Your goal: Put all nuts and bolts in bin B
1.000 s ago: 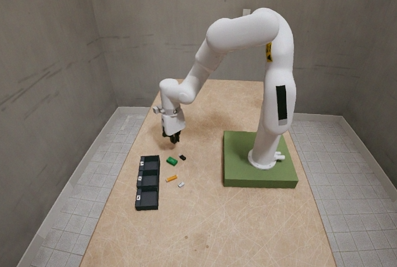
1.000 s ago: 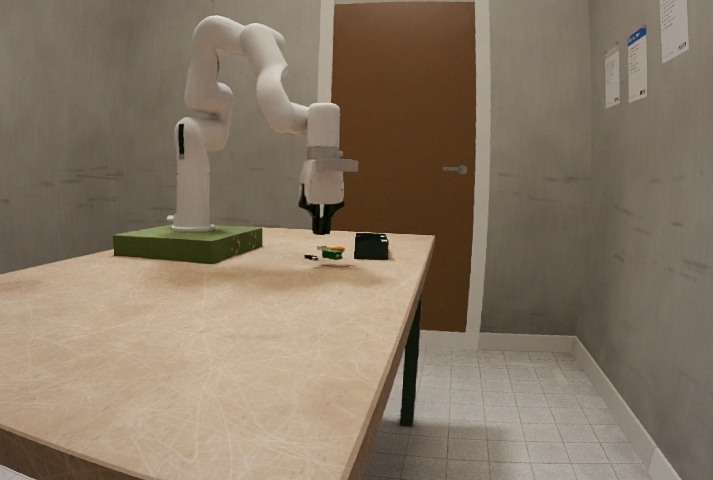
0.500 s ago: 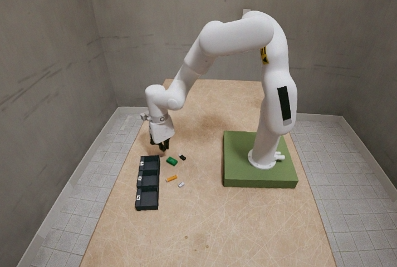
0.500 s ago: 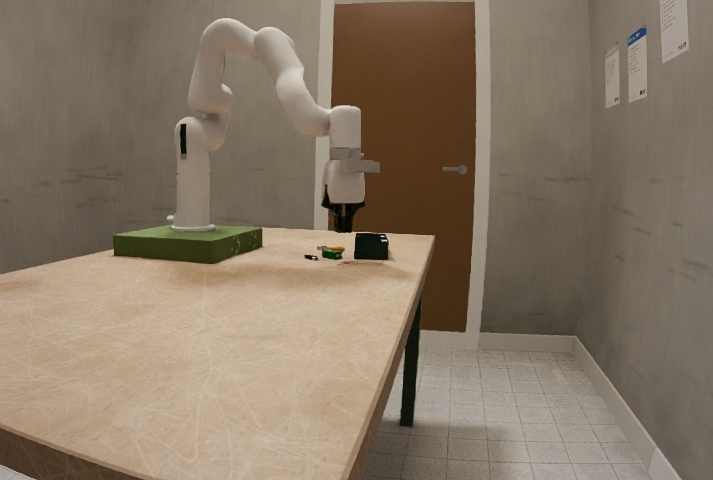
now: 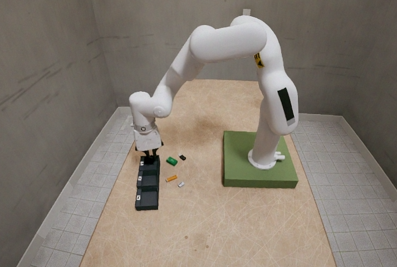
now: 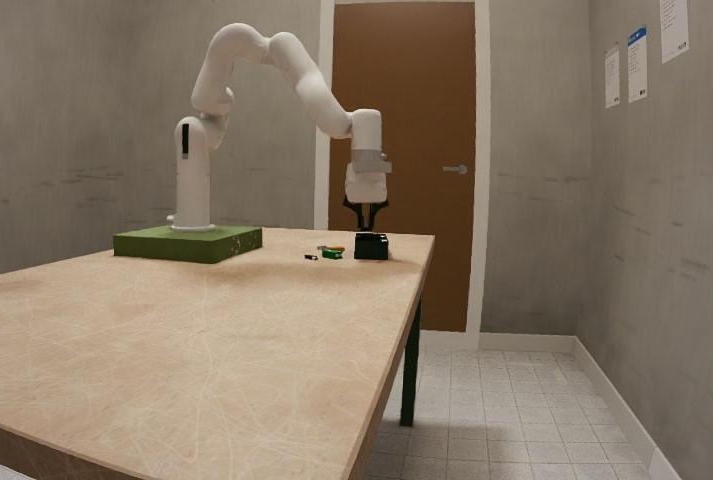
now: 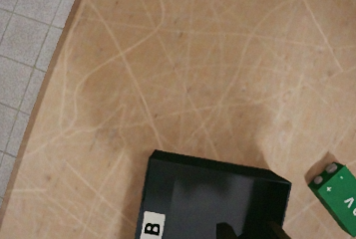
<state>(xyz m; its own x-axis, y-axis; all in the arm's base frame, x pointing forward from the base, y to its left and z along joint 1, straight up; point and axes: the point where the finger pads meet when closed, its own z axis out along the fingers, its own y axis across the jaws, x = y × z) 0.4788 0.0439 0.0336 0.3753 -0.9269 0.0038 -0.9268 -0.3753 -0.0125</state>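
Now: hand 9 cm to the right of the bin and 7 cm above it. Also, from my hand: small black nut: 2 cm below; green block: 7 cm behind, 4 cm to the right, 8 cm below; orange cylinder: 9 cm behind, 6 cm to the left, 8 cm below.
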